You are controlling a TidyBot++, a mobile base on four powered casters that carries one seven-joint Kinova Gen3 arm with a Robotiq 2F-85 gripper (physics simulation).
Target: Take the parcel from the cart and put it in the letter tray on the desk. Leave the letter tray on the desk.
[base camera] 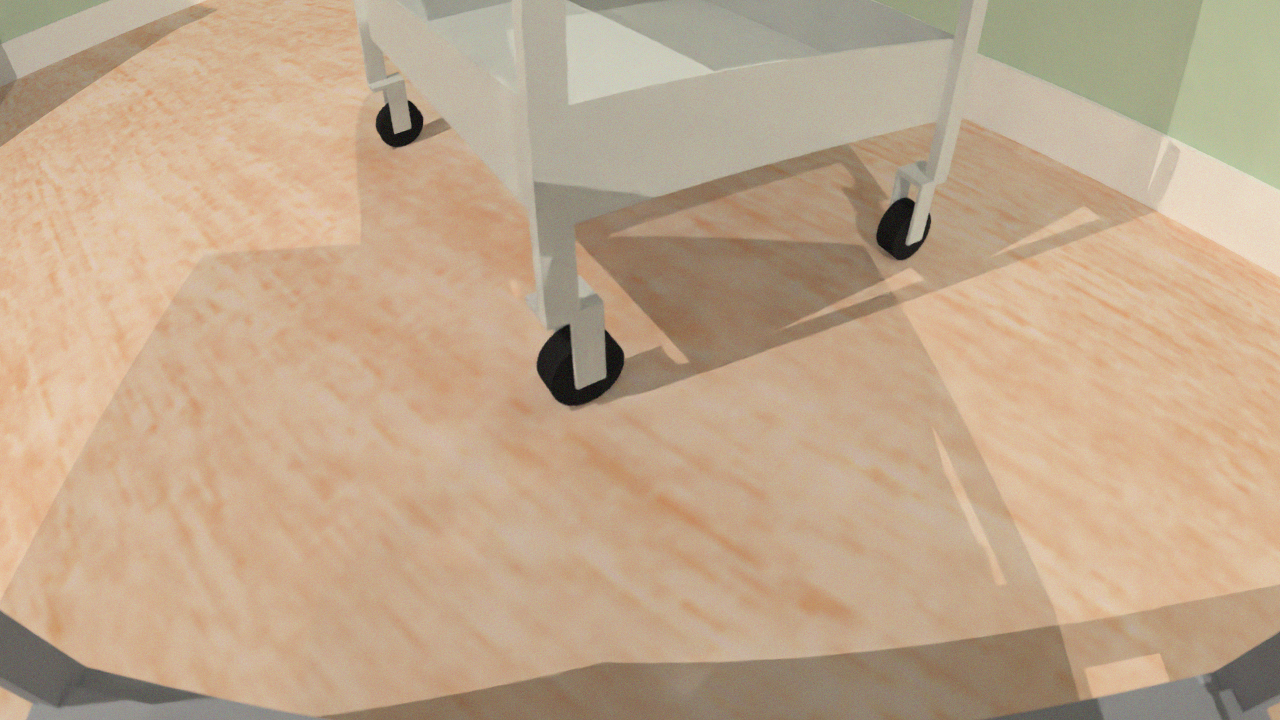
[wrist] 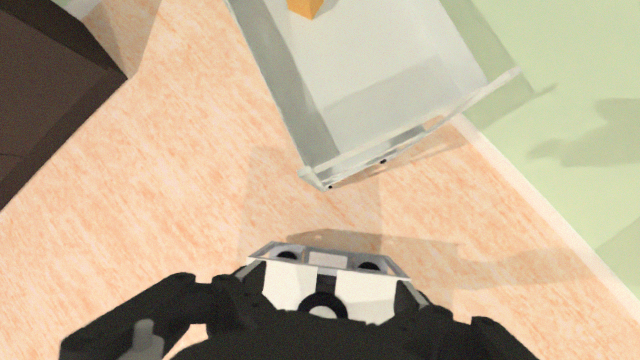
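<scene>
The parcel, an orange box, lies in the top tray of the white cart at the upper edge of the wrist view; part of it is cut off. The cart has raised side walls and black wheels; its lower shelf and legs show in the base camera view. My gripper is open and empty, at the bottom of the wrist view. In that view it is below the cart's near end, apart from the parcel. The letter tray does not show in either view, and I cannot make out the desk for certain.
A dark brown piece of furniture stands at the left of the wrist view. A green wall with a white baseboard runs behind and right of the cart. Part of my own base shows below the gripper.
</scene>
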